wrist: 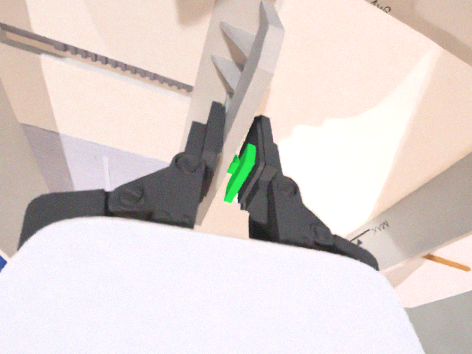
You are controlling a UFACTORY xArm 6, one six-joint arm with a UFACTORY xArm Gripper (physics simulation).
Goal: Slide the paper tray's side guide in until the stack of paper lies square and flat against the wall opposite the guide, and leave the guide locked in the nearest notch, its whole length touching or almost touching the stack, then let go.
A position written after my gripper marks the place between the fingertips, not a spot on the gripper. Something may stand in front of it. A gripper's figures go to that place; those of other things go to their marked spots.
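Distances from the lens: my gripper (232, 130), 12 cm from the lens; a white paper stack (363, 108), 14 cm from the lens.
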